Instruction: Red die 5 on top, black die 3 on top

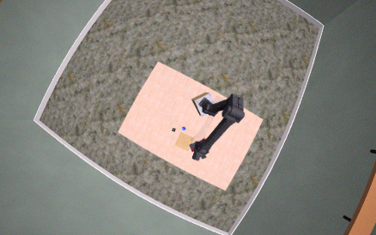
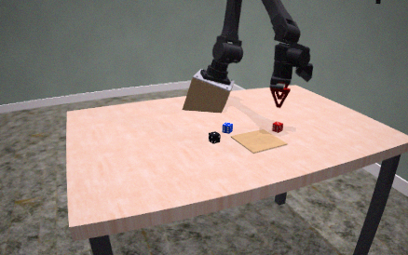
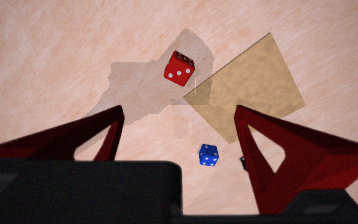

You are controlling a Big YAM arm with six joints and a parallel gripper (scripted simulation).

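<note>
The red die is 100 mm below my hand. From my hand the other things lie so: black die 240 mm to the right, 100 mm below, 50 mm ahead; blue die 180 mm to the right, 100 mm below, 20 mm behind; tan mat 110 mm below, 90 mm to the right, 70 mm ahead.
</note>
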